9 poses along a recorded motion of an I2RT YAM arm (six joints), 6.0 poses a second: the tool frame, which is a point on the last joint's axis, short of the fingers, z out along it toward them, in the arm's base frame.
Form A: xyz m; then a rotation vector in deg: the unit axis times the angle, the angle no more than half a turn.
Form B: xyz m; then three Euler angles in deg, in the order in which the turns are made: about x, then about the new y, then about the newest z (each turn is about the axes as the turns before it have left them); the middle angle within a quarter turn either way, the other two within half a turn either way. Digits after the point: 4 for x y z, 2 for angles.
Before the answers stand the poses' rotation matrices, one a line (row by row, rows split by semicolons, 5 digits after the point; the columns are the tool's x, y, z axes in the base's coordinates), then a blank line. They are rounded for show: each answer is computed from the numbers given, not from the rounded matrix.
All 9 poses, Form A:
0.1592 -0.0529 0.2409 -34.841 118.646 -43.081
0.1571 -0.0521 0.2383 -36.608 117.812 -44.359
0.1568 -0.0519 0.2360 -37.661 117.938 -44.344
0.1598 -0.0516 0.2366 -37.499 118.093 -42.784
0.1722 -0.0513 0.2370 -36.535 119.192 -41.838
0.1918 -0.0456 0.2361 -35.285 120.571 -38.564
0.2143 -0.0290 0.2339 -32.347 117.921 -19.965
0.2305 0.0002 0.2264 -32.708 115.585 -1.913
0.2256 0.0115 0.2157 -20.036 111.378 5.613
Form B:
-0.53815 -0.15057 0.82929; -0.64757 0.70364 -0.29248; -0.53948 -0.69443 -0.47617
-0.52816 -0.16092 0.83376; -0.67086 0.68102 -0.29353; -0.52057 -0.71436 -0.46764
-0.52635 -0.17452 0.83217; -0.67956 0.67458 -0.28835; -0.51104 -0.71728 -0.47366
-0.52153 -0.18106 0.83380; -0.67311 0.68785 -0.27165; -0.52434 -0.70291 -0.48061
-0.53427 -0.18040 0.82584; -0.65699 0.70336 -0.27138; -0.53190 -0.68756 -0.49430
-0.54171 -0.18923 0.81899; -0.62938 0.73714 -0.24598; -0.55716 -0.64871 -0.51841
-0.45151 -0.25331 0.85555; -0.52083 0.85337 -0.02219; -0.72448 -0.45562 -0.51724
-0.39076 -0.37968 0.83854; -0.40722 0.88828 0.21243; -0.82552 -0.25846 -0.50172
-0.35198 -0.28809 0.89057; -0.19710 0.95293 0.23037; -0.91502 -0.09444 -0.39220

0.1592 -0.0529 0.2409 148.44 56.03 164.37
0.1571 -0.0521 0.2383 147.88 56.49 163.06
0.1568 -0.0519 0.2360 148.67 56.32 161.66
0.1598 -0.0516 0.2366 150.52 56.49 160.85
0.1722 -0.0513 0.2370 151.23 55.67 161.34
0.1918 -0.0456 0.2361 154.62 54.98 160.74
0.2143 -0.0290 0.2339 177.54 58.82 150.71
0.2305 0.0002 0.2264 -157.05 56.99 135.82
0.2256 0.0115 0.2157 -149.57 62.94 140.70

